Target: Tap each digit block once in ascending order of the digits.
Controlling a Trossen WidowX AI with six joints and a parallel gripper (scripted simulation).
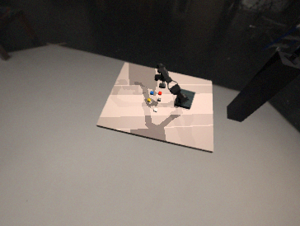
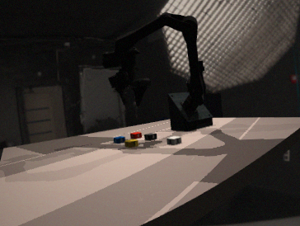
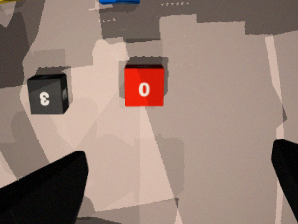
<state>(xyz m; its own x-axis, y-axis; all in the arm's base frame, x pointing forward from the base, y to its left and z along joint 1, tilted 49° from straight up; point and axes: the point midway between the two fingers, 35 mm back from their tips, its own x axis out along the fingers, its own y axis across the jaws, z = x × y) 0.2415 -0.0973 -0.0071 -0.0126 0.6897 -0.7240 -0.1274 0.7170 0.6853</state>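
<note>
Now: the red block 10 mm to the left of my gripper tip and 120 mm below it. Also, from my gripper tip: yellow block 90 mm ahead, 140 mm to the left, 120 mm below; blue block 90 mm ahead, 40 mm to the left, 120 mm below; black block 10 mm behind, 100 mm to the left, 120 mm below.
</note>
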